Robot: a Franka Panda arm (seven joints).
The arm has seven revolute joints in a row. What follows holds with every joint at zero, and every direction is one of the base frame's.
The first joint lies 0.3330 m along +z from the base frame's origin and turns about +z.
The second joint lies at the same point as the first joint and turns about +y.
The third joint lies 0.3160 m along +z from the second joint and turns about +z.
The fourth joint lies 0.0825 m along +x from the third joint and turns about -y.
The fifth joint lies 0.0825 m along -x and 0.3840 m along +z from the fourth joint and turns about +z.
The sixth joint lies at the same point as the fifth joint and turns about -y.
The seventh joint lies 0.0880 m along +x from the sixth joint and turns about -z.
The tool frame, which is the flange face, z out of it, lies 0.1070 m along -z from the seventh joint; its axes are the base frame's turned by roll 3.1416, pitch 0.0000 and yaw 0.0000 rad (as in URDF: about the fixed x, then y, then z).
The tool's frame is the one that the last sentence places.
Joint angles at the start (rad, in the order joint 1, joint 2, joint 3, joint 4, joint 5, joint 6, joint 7):
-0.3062, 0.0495, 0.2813, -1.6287, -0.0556, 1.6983, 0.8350
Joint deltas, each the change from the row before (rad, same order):
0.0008, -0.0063, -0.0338, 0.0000, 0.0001, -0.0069, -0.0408
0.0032, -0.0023, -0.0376, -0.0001, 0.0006, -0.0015, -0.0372
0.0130, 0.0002, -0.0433, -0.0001, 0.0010, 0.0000, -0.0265
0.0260, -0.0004, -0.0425, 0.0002, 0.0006, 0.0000, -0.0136
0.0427, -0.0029, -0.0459, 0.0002, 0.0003, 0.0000, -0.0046
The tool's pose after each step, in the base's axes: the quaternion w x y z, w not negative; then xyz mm. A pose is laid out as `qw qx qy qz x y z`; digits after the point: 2 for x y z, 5 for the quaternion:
0.01705 0.91152 -0.41052 0.01774 574.76 -41.42 584.03
0.01832 0.91206 -0.40928 0.01749 572.41 -60.52 584.95
0.01924 0.91127 -0.41102 0.01677 570.51 -77.30 584.60
0.02001 0.91065 -0.41235 0.01681 569.20 -86.18 584.79
0.02053 0.91090 -0.41172 0.01837 568.34 -87.34 586.45

